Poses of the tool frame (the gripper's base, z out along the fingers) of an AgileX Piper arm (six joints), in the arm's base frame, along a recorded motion.
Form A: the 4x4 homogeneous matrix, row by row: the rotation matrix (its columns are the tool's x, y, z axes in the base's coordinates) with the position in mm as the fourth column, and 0 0 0 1 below. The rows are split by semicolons.
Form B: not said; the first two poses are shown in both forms.
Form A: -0.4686 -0.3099 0.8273 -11.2; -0.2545 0.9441 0.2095 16.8; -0.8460 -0.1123 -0.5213 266.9; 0 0 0 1
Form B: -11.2 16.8 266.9; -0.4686 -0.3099 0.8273; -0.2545 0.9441 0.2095; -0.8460 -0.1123 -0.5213
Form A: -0.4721 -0.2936 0.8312 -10.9; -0.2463 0.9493 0.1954 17.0; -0.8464 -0.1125 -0.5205 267.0; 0 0 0 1
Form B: -10.9 17.0 267.0; -0.4721 -0.2936 0.8312; -0.2463 0.9493 0.1954; -0.8464 -0.1125 -0.5205
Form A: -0.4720 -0.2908 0.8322 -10.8; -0.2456 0.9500 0.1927 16.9; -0.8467 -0.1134 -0.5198 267.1; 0 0 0 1
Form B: -10.8 16.9 267.1; -0.4720 -0.2908 0.8322; -0.2456 0.9500 0.1927; -0.8467 -0.1134 -0.5198
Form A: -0.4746 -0.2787 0.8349 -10.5; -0.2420 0.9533 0.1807 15.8; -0.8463 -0.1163 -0.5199 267.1; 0 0 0 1
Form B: -10.5 15.8 267.1; -0.4746 -0.2787 0.8349; -0.2420 0.9533 0.1807; -0.8463 -0.1163 -0.5199
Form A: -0.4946 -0.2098 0.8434 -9.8; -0.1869 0.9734 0.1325 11.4; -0.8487 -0.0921 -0.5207 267.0; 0 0 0 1
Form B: -9.8 11.4 267.0; -0.4946 -0.2098 0.8434; -0.1869 0.9734 0.1325; -0.8487 -0.0921 -0.5207
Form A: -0.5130 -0.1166 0.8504 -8.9; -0.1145 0.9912 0.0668 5.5; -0.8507 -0.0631 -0.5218 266.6; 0 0 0 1
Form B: -8.9 5.5 266.6; -0.5130 -0.1166 0.8504; -0.1145 0.9912 0.0668; -0.8507 -0.0631 -0.5218
